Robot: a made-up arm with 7 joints.
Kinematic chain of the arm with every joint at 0, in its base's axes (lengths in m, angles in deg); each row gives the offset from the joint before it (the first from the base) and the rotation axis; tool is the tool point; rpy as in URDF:
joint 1: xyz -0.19 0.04 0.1 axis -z
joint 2: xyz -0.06 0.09 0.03 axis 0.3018 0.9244 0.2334
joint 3: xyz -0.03 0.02 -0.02 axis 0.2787 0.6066 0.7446
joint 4: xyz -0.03 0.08 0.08 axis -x
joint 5: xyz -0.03 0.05 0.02 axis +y
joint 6: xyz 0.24 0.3 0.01 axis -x
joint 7: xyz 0 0.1 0.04 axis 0.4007 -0.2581 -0.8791
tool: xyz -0.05 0.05 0.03 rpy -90 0 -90
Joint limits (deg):
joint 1: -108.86..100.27
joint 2: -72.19..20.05
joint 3: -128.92..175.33
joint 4: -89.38..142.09
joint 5: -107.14..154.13
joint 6: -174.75..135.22
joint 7: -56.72..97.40
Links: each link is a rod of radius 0.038 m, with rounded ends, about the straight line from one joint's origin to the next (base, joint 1, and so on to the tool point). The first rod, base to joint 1, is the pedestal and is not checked.
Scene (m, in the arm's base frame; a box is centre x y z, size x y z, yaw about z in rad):
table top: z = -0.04
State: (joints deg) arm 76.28 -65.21 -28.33 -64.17 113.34 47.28 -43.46
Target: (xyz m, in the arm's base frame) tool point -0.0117 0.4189 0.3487
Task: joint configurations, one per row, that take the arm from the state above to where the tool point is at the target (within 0.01 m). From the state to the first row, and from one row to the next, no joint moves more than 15 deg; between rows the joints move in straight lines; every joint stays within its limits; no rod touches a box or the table.
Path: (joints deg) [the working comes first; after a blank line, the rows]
Joints at the target: -7.51 -72.19 -74.27 -22.58 62.30 134.92 -33.79
Straight joint move there: clear.

1: 62.32 -66.37 -35.99 -57.24 104.83 61.89 -41.85
2: 48.35 -67.54 -43.64 -50.31 96.33 76.49 -40.24
3: 34.39 -68.70 -51.30 -43.37 87.82 91.10 -38.62
4: 20.42 -69.86 -58.96 -36.44 79.31 105.71 -37.01
5: 6.46 -71.03 -66.61 -29.51 70.81 120.31 -35.40
6: -7.51 -72.19 -74.27 -22.58 62.30 134.92 -33.79

